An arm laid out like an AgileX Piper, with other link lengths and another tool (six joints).
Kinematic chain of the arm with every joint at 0, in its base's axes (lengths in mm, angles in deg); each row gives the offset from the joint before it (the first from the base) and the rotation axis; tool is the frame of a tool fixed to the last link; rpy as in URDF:
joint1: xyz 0 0 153.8 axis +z
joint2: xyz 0 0 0 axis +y
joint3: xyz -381.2 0 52.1 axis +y
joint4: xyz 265.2 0 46.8 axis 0.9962 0 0.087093
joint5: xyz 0 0 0 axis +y
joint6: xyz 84.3 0 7.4 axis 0.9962 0 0.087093
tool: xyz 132.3 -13 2.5 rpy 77.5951 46.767 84.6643
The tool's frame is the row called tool.
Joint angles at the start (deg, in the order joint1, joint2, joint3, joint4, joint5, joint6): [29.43 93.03 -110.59 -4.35 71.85 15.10]
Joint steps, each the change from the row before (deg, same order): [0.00 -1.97 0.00 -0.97 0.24 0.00]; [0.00 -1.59 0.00 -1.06 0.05 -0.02]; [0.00 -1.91 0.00 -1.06 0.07 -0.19]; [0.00 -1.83 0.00 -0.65 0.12 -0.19]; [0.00 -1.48 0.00 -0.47 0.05 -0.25]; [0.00 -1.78 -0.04 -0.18 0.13 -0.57]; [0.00 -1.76 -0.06 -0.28 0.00 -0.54]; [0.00 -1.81 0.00 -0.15 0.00 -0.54]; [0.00 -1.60 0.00 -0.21 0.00 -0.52]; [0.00 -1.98 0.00 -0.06 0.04 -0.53]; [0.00 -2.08 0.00 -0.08 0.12 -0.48]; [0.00 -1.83 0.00 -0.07 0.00 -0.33]
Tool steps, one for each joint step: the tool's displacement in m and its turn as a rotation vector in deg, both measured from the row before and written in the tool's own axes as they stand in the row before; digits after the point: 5 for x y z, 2 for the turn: [-0.00423 -0.00084 -0.01931 -0.95 -1.72 -0.30]; [-0.00477 -0.00089 -0.01561 -0.74 -1.68 -0.34]; [-0.00531 -0.00096 -0.01867 -0.98 -1.85 -0.46]; [-0.00408 -0.00063 -0.01775 -1.06 -1.47 -0.28]; [-0.00337 -0.00035 -0.01429 -0.92 -1.17 -0.29]; [-0.00297 0.00011 -0.01724 -1.26 -1.08 -0.46]; [-0.00359 0.00030 -0.01712 -1.31 -1.25 -0.47]; [-0.00311 0.00027 -0.01730 -1.36 -1.16 -0.42]; [-0.00303 0.00005 -0.01533 -1.14 -1.09 -0.44]; [-0.00303 0.00022 -0.01891 -1.48 -1.20 -0.35]; [-0.00302 -0.00012 -0.01990 -1.47 -1.25 -0.29]; [-0.00287 0.00018 -0.01746 -1.37 -1.18 -0.17]
